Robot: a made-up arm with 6 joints. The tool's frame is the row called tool.
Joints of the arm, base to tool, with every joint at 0 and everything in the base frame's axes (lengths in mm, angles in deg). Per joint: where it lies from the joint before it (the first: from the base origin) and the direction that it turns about. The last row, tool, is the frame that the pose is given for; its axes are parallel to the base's.
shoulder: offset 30 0 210 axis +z
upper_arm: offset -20 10 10 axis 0.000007 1 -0.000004
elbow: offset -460 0 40 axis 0.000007 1 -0.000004
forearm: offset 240 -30 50 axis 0.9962 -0.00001 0.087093
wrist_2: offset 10 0 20 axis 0.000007 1 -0.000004
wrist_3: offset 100 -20 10 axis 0.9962 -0.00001 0.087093
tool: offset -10 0 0
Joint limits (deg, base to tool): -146.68..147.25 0..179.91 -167.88..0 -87.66..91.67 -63.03..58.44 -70.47..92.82
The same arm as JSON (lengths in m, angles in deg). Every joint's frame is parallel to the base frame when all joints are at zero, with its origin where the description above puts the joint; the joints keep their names.
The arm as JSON. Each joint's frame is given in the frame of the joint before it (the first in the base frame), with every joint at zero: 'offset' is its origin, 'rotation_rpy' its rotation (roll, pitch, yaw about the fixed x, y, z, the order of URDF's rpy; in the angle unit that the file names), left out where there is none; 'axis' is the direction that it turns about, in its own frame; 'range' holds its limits. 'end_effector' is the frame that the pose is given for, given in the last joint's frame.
{"length_unit": "m", "angle_unit": "deg", "chain": [{"id": "shoulder", "offset": [0.03, 0.0, 0.21], "axis": [0.0, 0.0, 1.0], "range": [-146.68, 147.25]}, {"id": "upper_arm", "offset": [-0.02, 0.01, 0.01], "axis": [0.0, 1.0, 0.0], "range": [0.0, 179.91]}, {"id": "elbow", "offset": [-0.46, 0.0, 0.04], "axis": [0.0, 1.0, 0.0], "range": [-167.88, 0.0]}, {"id": "forearm", "offset": [0.24, -0.03, 0.05], "axis": [0.9962, 0.0, 0.0871], "range": [-87.66, 91.67]}, {"id": "wrist_2", "offset": [0.01, 0.0, 0.02], "axis": [0.0, 1.0, 0.0], "range": [-63.03, 58.44]}, {"id": "wrist_3", "offset": [0.1, -0.02, 0.01], "axis": [0.9962, 0.0, 0.0871], "range": [-70.47, 92.82]}], "end_effector": {"offset": [-0.01, 0.0, 0.0]}}
